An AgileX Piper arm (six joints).
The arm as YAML. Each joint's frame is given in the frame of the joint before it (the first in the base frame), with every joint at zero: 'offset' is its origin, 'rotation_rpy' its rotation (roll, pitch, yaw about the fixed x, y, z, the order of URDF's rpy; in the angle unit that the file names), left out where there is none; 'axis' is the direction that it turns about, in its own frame. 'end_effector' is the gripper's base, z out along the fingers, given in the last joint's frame.
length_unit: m
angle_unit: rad
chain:
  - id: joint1
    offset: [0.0, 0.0, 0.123]
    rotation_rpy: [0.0, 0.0, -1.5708]
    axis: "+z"
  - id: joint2
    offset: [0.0, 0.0, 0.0]
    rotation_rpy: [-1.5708, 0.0, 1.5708]
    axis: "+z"
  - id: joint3
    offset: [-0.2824, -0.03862, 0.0]
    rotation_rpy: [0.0, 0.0, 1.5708]
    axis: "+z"
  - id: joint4
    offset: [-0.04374, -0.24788, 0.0]
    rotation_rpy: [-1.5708, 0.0, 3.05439]
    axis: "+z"
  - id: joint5
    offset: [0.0, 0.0, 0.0]
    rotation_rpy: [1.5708, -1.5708, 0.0]
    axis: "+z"
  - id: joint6
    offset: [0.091, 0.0, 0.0]
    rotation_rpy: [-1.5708, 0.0, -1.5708]
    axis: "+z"
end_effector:
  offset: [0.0, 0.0, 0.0]
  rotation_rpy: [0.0, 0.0, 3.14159]
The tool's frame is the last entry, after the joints.
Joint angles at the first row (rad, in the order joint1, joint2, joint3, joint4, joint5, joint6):
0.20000 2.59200 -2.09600 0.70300 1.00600 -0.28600
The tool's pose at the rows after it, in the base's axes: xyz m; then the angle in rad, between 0 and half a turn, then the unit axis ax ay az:
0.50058 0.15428 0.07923 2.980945 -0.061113 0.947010 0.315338
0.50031 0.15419 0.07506 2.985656 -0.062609 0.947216 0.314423
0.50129 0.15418 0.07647 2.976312 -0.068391 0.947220 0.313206
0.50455 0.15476 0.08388 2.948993 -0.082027 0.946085 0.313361
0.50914 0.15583 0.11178 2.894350 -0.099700 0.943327 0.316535
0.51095 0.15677 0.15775 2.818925 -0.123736 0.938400 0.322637
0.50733 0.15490 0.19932 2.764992 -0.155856 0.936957 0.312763
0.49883 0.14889 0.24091 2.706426 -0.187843 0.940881 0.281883
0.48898 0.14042 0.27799 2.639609 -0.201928 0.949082 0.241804
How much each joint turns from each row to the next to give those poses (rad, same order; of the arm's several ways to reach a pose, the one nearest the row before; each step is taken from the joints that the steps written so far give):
0.00001 0.01400 0.00000 0.03500 0.00100 -0.00599
0.00000 0.00800 0.00000 0.00000 -0.00100 -0.00601
-0.00001 0.00000 -0.00601 -0.00301 -0.00099 -0.00899
-0.00001 -0.00299 -0.02302 -0.00300 0.00301 -0.01800
0.00000 -0.03402 -0.03896 -0.00699 0.01699 -0.00502
0.00000 -0.06299 -0.04800 -0.00700 0.03199 -0.00099
0.00001 -0.06000 -0.04500 -0.04000 0.04899 -0.00101
0.00000 -0.07700 -0.02100 -0.07700 0.03700 0.00000
0.00000 -0.07997 -0.00108 -0.09201 0.00704 0.01903

